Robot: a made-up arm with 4 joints.
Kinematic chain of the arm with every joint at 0, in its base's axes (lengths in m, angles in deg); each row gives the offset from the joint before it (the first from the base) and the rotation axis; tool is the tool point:
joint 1: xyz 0 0 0.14 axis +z
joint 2: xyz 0 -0.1 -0.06 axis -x
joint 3: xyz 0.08 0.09 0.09 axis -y
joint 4: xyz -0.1 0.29 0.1 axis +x
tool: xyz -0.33 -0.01 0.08
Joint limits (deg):
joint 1: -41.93..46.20
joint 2: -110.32..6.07
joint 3: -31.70..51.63
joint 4: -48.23..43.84
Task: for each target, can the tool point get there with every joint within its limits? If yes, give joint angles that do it. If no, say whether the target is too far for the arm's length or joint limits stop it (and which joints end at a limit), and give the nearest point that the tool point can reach.
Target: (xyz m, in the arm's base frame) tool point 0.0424 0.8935 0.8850
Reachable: no: too far | nearest point 0.0197 0.4144 0.5023 | short by 0.614 m
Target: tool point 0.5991 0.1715 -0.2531
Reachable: no: joint limits stop it (at a limit: joint 1, joint 2, joint 3, joint 4) | nearest point -0.0223 0.4435 -0.1123 | short by 0.693 m
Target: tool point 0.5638 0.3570 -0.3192
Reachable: no: joint limits stop it (at a limit: joint 1, joint 2, joint 3, joint 4) | nearest point -0.0223 0.4435 -0.1123 | short by 0.628 m
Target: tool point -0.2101 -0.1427 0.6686
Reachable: yes | joints 12.83 -42.18 -24.66 -22.09
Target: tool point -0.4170 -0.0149 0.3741
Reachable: yes | joints 25.45 -42.48 29.11 -17.57
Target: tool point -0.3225 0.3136 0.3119
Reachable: yes | joints -12.86 -15.43 17.28 -9.72
